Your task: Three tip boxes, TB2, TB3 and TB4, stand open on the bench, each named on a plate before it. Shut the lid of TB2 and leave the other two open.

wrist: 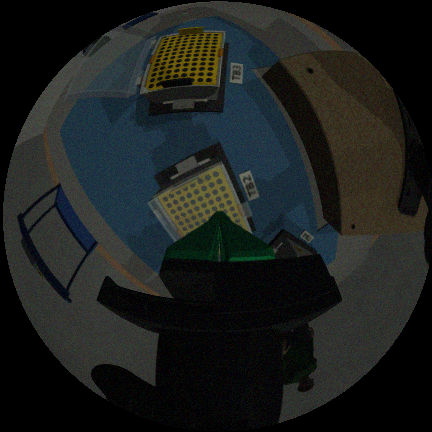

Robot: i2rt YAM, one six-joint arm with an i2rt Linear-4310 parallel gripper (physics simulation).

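Places are measured from the arm's base along level axes (x ahead, y left, z up), in centimetres.
Where they show: gripper, fingertip midpoint: [218, 216].
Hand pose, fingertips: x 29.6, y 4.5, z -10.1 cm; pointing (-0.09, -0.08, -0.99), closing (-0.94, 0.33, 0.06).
Observation:
Things, the pixels of their centre, and the offset from my fingertips. Level surfaces: height alone.
- Box TB2, body centre: [216, 210] dz -5.3, dx +0.6, dy +2.1 cm
- Box TB3, body centre: [183, 50] dz -2.8, dx -2.8, dy -19.3 cm
- TB4, body centre: [296, 263] dz -5.9, dx -11.2, dy +20.4 cm
- blue mat, its level: dz -9.2 cm
Box TB2 [200, 200] is in the middle of the wrist view behind its name plate [249, 185]. Its clear lid lies over the yellow tip rack, whose holes look pale through it; whether it is latched I cannot tell. My gripper [218, 216] is shut and empty, its green fingertips over the lower part of TB2; whether they touch the lid is unclear. Box TB3 [187, 60] stands open at the top, its clear lid [107, 72] folded out to the left, with its plate [236, 73] at the right. TB4 [286, 246] is mostly hidden behind my gripper, near its small plate [306, 236]; its lid state cannot be told.
The boxes stand on a blue mat [115, 145]. A large brown block [365, 150] with a dark side stands to the right of the mat. A blue framed object [75, 217] is beyond the bench edge at the left. A dark green figure [300, 357] shows at the lower right.

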